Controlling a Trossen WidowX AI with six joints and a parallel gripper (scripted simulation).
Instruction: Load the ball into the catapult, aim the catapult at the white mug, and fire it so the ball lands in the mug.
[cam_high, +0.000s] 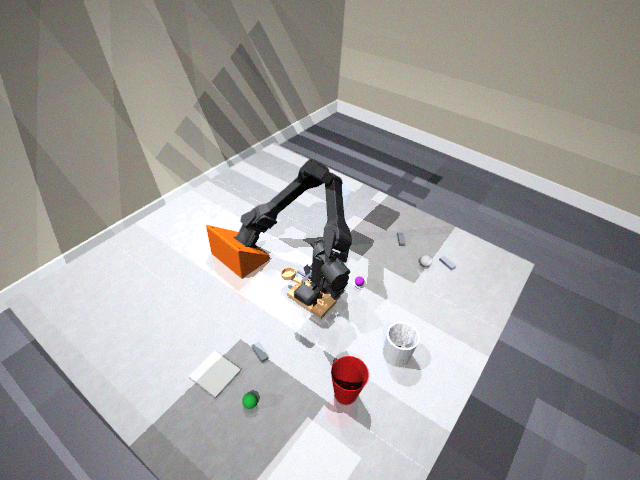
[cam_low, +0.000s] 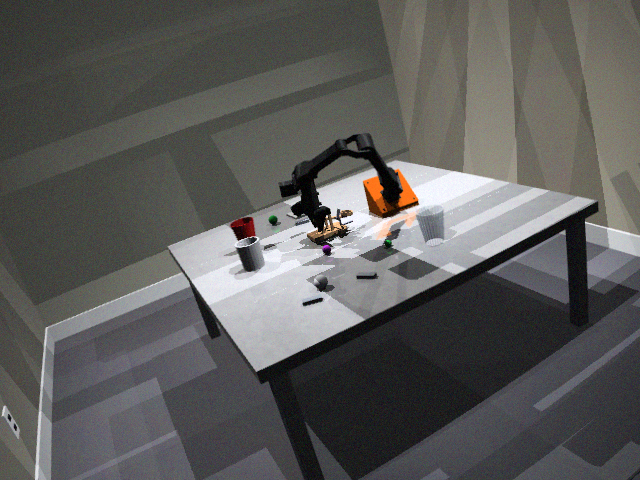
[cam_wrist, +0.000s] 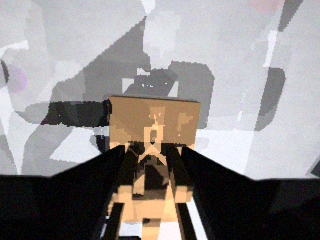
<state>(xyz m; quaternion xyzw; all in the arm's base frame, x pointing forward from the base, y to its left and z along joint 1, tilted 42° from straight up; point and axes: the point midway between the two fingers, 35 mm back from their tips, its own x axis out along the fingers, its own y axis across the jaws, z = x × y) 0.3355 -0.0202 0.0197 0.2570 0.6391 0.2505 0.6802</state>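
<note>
The purple ball lies 5 cm ahead of my gripper tip, 16 cm to the left of it and 2 cm below it. The rest, counted from my gripper tip: red cup (24 cm ahead, 19 cm to the right, 1 cm below); white mug (29 cm ahead, 1 cm to the left, 1 cm below); catapult (7 cm behind, 2 cm to the left, 2 cm above).
</note>
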